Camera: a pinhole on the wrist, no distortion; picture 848 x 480 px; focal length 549.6 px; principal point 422.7 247.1 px. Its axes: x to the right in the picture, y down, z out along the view. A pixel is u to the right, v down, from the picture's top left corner.
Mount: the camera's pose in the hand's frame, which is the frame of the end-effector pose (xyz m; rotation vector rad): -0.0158 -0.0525 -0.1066 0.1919 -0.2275 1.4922
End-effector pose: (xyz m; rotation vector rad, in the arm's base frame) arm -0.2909 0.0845 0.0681 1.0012 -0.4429 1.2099
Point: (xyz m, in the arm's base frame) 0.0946 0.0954 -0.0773
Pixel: outside the picture
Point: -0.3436 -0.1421 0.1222
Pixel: 810.5 435.5
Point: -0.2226 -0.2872 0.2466
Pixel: 635.6 283.9
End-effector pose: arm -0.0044 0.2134 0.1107 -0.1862 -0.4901 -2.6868
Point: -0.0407 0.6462 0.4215
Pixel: 345.2 267.5
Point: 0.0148 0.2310 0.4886
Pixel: 811.0 163.1
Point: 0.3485 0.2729 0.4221
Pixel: outside the picture
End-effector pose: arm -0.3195 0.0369 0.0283 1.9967 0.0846 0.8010
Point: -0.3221 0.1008 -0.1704
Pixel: 55.5 423.3
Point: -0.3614 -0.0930 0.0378
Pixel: outside the picture
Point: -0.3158 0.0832 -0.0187
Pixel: 508.4 160.2
